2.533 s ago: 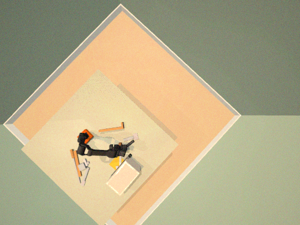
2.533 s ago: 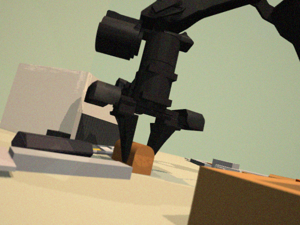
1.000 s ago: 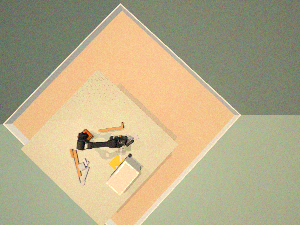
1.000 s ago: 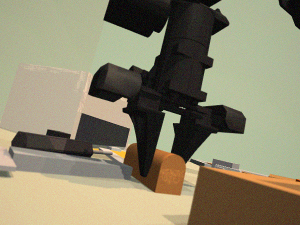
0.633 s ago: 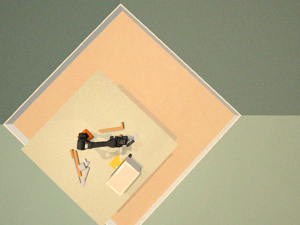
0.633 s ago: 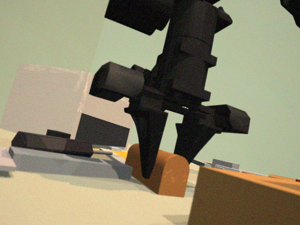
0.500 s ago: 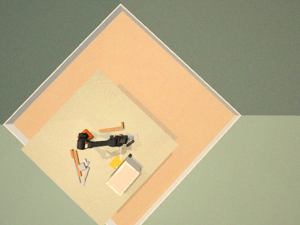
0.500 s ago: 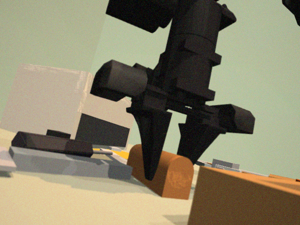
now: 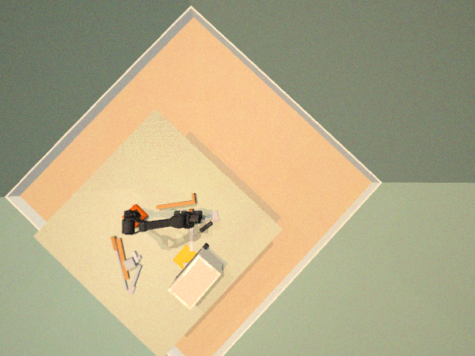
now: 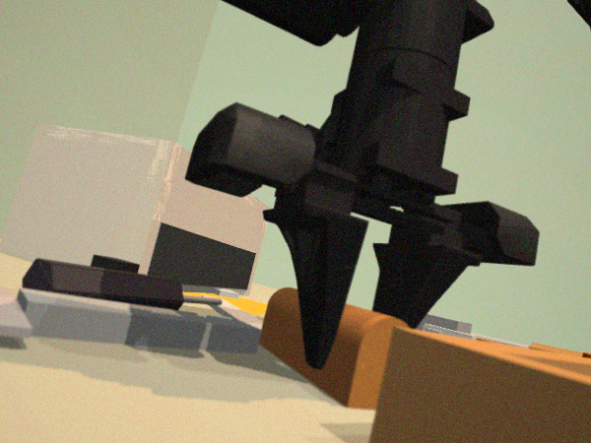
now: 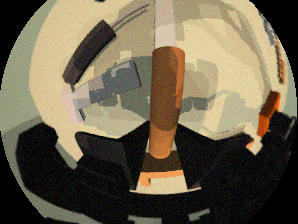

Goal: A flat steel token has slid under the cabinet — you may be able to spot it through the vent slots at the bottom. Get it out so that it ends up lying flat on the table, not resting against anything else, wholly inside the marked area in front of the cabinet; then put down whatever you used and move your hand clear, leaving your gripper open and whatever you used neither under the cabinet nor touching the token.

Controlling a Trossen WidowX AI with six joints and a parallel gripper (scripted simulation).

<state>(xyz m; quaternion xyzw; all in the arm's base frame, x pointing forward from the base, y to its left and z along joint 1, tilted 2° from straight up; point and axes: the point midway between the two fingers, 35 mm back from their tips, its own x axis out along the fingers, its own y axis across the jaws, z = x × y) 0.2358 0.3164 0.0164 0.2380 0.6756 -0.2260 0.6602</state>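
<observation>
Right now my gripper tip is 140 mm short of the dark screwdriver and 20 mm to the left of it. The rest, counted from my gripper tip: token 270 mm ahead, 260 mm to the right; then orange stick 50 mm behind, 600 mm to the right.
</observation>
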